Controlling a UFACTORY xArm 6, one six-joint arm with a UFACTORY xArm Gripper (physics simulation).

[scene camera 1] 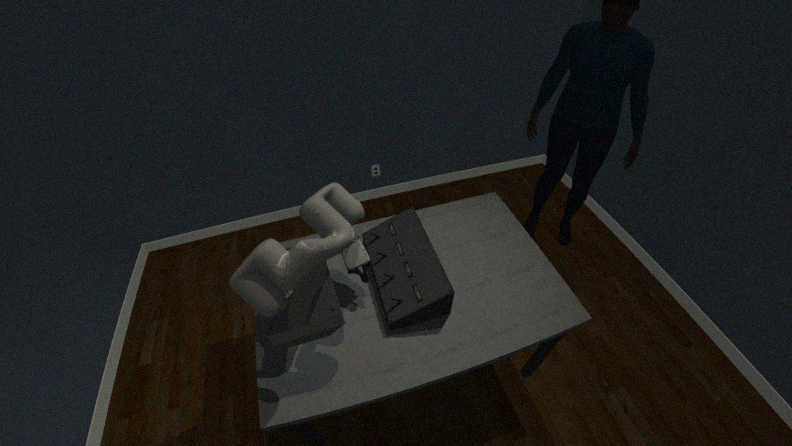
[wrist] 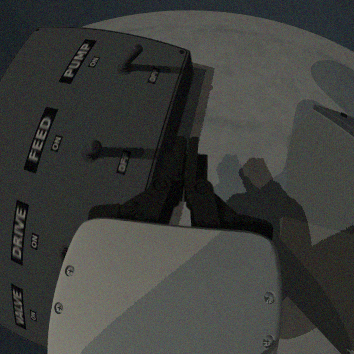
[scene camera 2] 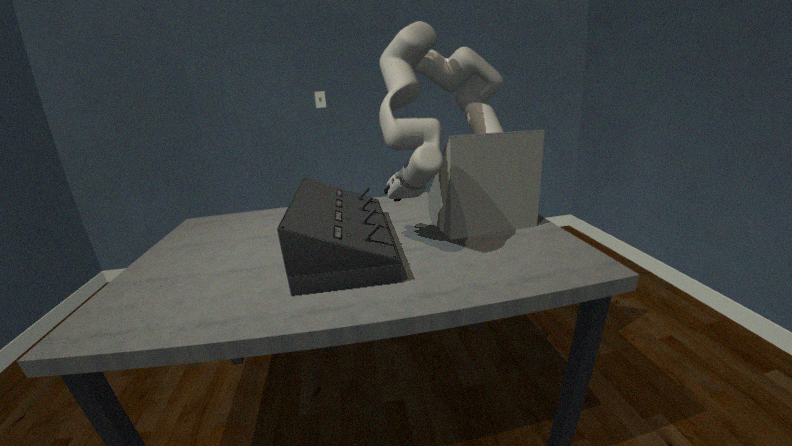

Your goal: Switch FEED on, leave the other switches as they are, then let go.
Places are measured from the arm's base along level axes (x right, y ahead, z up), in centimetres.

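Where they show: gripper, fingertip midpoint: [scene camera 1: 366,282] [wrist: 187,150] [scene camera 2: 395,196]; arm's base at its link origin: [scene camera 2: 498,156].
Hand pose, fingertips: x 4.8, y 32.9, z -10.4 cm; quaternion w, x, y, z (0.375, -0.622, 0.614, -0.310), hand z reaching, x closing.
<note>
Things, the pixels of their top centre, and the offset from my fingertips. "*": a spot on its surface instead. Level surfaces: height alone.
- FEED lever at its top centre: [wrist: 79,142] dx -0.3, dy +9.5, dz +1.3 cm
- FEED plate at a spot on its surface: [wrist: 41,140] * dx +0.4, dy +17.3, dz +0.0 cm
- PUMP lever at its top centre: [wrist: 124,45] dx +11.7, dy +8.3, dz +1.3 cm
- DRIVE plate at a spot on its surface: [wrist: 20,232] * dx -11.1, dy +18.6, dz +0.1 cm
- VALVE plate at a spot on its surface: [wrist: 18,306] * dx -22.9, dy +20.1, dz +0.2 cm
- light table at its surface level: dz -11.6 cm
A dark sloped switch box [scene camera 1: 412,249] [scene camera 2: 340,260] [wrist: 145,110] stands on the table. In the wrist view, the FEED lever [wrist: 93,150] rises between its ON and OFF labels, beside the FEED plate [wrist: 41,140]. In scene camera 2 it leans toward the low OFF edge, like the others. The PUMP lever [wrist: 132,57] also tilts toward OFF. The DRIVE plate [wrist: 20,232] and VALVE plate [wrist: 18,306] show; their levers are mostly hidden by my gripper in the wrist view. My gripper [scene camera 1: 364,274] [scene camera 2: 391,193] [wrist: 187,150] is shut and empty, at the box's low edge, apart from the FEED lever.
The light table [scene camera 1: 493,265] [scene camera 2: 210,310] carries the box. A large pale block [scene camera 2: 496,182] stands near the arm's base, on the low-edge side of the box. A person [scene camera 1: 598,83] stands beyond the table's far right corner. The scene is dim, with arm shadows on the table.
</note>
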